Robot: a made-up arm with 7 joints. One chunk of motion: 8 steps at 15 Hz.
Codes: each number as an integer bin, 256 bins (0 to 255) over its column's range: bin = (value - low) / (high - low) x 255, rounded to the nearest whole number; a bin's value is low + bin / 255 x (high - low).
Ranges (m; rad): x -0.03..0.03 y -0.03..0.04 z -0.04..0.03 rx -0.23..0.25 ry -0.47..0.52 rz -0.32..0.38
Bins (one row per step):
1: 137 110 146 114 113 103
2: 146 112 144 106 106 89
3: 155 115 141 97 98 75
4: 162 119 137 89 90 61
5: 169 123 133 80 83 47
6: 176 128 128 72 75 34
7: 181 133 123 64 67 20
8: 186 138 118 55 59 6
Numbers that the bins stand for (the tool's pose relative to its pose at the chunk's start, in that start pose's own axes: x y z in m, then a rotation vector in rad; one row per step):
1: 0.0022 0.0002 0.0001 -0.0154 -0.0313 -0.0373
2: 0.0044 0.0007 -0.0005 -0.0305 -0.0585 -0.0757
3: 0.0065 0.0016 -0.0013 -0.0474 -0.0895 -0.1141
4: 0.0081 0.0027 -0.0024 -0.0625 -0.1206 -0.1525
5: 0.0098 0.0038 -0.0035 -0.0794 -0.1478 -0.1910
6: 0.0114 0.0051 -0.0049 -0.0945 -0.1788 -0.2267
7: 0.0126 0.0065 -0.0062 -0.1095 -0.2099 -0.2651
8: 0.0138 0.0079 -0.0076 -0.1265 -0.2409 -0.3035

